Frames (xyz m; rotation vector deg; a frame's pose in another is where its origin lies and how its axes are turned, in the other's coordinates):
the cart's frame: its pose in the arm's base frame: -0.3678 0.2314 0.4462 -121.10 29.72 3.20
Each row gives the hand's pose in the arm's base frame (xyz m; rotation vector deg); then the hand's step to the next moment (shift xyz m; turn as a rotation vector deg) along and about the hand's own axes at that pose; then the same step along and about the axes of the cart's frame.
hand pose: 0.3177 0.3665 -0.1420 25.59 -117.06 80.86
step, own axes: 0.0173 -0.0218 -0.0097 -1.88 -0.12 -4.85
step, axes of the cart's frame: -0.0053 -0.0250 -0.0148 1.15 -3.24 3.91
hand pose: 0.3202 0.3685 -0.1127 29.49 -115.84 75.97
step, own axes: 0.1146 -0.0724 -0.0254 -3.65 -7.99 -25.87
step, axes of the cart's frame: -0.0553 -0.0947 -0.0837 5.06 -23.33 13.29
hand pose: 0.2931 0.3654 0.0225 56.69 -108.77 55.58
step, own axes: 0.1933 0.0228 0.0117 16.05 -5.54 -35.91
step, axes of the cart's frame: -0.1094 -0.0584 -0.1505 -7.78 -38.78 3.71
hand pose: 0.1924 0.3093 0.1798 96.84 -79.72 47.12
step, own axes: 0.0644 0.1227 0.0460 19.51 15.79 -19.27
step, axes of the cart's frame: -0.0826 0.0392 -0.1138 -19.59 -21.01 -13.28
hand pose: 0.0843 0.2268 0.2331 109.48 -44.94 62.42
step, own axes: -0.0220 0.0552 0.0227 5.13 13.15 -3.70
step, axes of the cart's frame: -0.0235 0.0455 -0.0377 -9.85 -2.19 -10.54
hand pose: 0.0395 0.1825 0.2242 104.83 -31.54 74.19
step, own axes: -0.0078 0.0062 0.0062 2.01 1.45 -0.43
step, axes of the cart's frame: 0.0010 0.0106 -0.0049 -0.97 -1.57 -1.71
